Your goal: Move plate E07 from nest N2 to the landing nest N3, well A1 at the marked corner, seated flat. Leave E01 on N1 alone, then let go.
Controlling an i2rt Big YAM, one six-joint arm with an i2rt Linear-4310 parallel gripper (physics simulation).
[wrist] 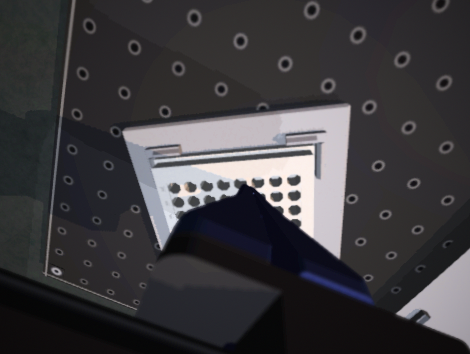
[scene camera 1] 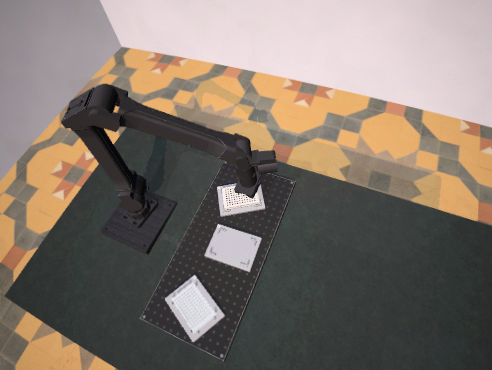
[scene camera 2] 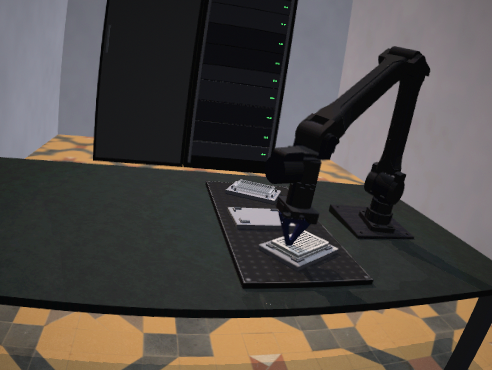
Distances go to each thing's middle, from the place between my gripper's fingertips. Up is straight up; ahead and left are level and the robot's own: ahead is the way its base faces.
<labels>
I see the nest (scene camera 1: 233,247) 200 mm to the right of my hand, 40 mm ahead of it and 20 mm below it.
</labels>
